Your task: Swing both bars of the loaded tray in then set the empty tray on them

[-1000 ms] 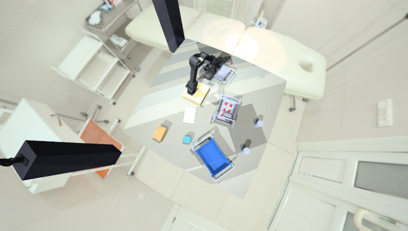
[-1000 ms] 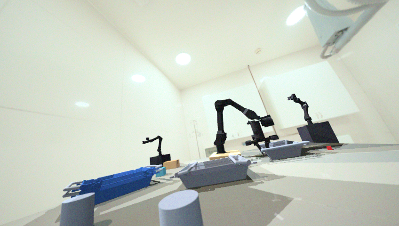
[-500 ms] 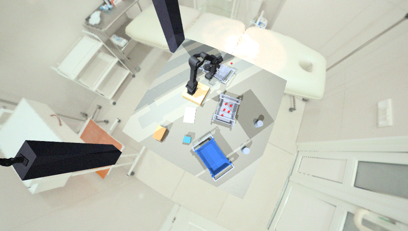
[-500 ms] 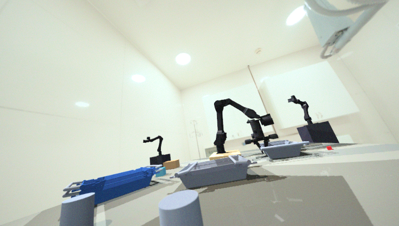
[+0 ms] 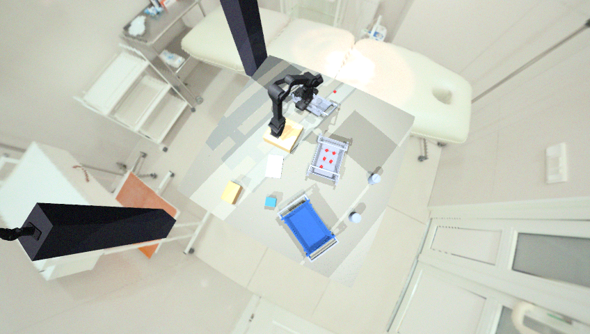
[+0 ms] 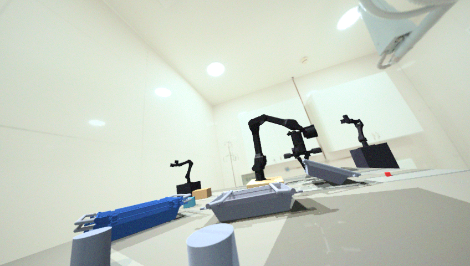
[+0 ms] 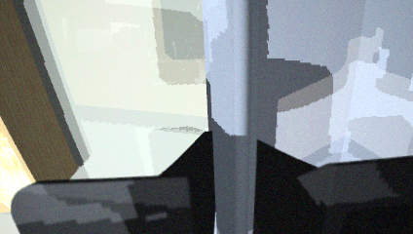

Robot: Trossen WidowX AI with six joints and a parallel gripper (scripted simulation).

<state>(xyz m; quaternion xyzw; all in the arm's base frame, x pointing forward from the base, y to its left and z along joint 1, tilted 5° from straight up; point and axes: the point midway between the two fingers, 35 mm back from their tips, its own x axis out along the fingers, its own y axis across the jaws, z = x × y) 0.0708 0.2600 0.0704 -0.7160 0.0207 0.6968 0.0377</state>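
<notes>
Right now my gripper tip is 80 mm to the right of the grey tray, 10 mm short of it and 10 mm above it. The rest, counted from my gripper tip: cyan block (650 mm to the right, 130 mm ahead, 50 mm below); white card (450 mm to the right, 70 mm below, 20 mm ahead); red block (270 mm to the left, 100 mm ahead, 70 mm below).
</notes>
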